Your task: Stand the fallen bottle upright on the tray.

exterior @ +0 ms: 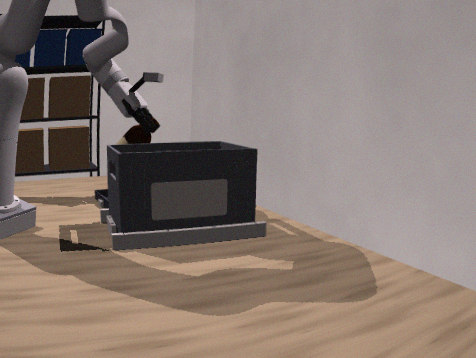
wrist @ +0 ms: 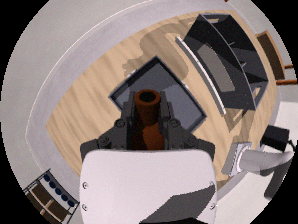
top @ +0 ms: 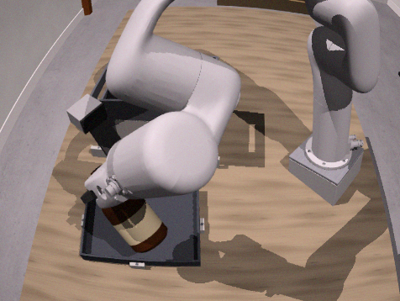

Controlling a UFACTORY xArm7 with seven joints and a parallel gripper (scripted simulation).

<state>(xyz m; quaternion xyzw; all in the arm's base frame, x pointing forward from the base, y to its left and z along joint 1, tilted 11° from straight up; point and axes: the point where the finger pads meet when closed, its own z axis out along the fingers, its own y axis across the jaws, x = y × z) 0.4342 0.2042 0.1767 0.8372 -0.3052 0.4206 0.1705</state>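
Now: the brown bottle 4 cm below my hand, 3 cm behind it and 2 cm to the left of it. From my hand the other things lie so: dark crate (31 cm to the right, 12 cm below, 5 cm behind); then tray (19 cm below, 3 cm to the right, 3 cm behind).
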